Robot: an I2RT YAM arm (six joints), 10 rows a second.
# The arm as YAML. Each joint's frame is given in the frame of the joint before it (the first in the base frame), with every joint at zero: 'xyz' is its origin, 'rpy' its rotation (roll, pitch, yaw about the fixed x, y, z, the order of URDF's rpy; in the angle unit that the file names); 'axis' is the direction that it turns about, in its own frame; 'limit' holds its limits. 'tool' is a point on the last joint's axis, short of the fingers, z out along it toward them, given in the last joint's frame.
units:
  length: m
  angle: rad
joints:
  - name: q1
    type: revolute
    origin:
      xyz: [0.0, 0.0, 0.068]
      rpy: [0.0, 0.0, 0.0]
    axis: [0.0, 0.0, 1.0]
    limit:
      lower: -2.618
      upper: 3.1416
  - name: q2
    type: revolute
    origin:
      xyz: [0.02, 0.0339, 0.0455]
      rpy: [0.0, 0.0, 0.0]
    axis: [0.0, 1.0, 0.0]
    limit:
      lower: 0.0
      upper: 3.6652
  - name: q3
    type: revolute
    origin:
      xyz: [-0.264, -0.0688, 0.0]
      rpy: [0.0, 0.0, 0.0]
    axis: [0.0, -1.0, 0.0]
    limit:
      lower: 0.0
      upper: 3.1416
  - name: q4
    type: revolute
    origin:
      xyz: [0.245, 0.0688, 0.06]
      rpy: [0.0, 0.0, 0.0]
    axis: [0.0, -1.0, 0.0]
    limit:
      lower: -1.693
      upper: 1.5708
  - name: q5
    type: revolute
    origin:
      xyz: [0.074, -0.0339, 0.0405]
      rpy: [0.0, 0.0, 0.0]
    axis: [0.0, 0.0, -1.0]
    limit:
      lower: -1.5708
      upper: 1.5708
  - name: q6
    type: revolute
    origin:
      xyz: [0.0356, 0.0, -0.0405]
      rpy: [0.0, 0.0, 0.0]
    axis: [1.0, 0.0, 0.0]
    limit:
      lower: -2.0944
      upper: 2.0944
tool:
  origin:
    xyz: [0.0, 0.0, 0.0]
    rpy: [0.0, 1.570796, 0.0]
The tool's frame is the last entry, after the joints.
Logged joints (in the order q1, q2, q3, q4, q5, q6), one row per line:
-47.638 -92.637 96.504 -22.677 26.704 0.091
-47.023 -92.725 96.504 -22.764 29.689 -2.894
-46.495 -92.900 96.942 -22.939 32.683 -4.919
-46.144 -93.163 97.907 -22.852 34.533 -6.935
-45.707 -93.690 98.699 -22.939 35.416 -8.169
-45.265 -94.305 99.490 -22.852 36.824 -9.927
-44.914 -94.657 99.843 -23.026 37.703 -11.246
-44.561 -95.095 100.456 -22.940 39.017 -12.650
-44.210 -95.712 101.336 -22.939 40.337 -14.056
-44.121 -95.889 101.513 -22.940 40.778 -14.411
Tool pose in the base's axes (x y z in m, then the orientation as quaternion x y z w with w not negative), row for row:
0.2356 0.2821 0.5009 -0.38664 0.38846 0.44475 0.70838
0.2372 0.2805 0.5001 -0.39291 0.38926 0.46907 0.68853
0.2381 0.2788 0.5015 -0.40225 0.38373 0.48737 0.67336
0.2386 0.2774 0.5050 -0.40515 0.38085 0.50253 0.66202
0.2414 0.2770 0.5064 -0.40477 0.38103 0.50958 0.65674
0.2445 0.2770 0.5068 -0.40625 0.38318 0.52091 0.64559
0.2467 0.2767 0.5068 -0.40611 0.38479 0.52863 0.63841
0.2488 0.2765 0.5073 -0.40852 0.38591 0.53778 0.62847
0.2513 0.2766 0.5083 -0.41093 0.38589 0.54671 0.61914
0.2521 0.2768 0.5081 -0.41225 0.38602 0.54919 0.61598
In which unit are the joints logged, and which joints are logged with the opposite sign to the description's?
The joints are logged in degrees. Opposite sign: q1, q2, q4, q5, q6.
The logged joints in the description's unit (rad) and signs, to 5 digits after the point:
0.83144 1.61682 1.68431 0.39579 -0.46607 -0.00159
0.82071 1.61836 1.68431 0.39731 -0.51817 0.05051
0.81149 1.62141 1.69196 0.40036 -0.57043 0.08585
0.80536 1.62600 1.70880 0.39884 -0.60271 0.12104
0.79774 1.63520 1.72262 0.40036 -0.61813 0.14258
0.79002 1.64593 1.73643 0.39884 -0.64270 0.17326
0.78390 1.65208 1.74259 0.40188 -0.65804 0.19628
0.77774 1.65972 1.75329 0.40038 -0.68098 0.22078
0.77161 1.67049 1.76865 0.40036 -0.70401 0.24532
0.77006 1.67358 1.77174 0.40038 -0.71171 0.25152

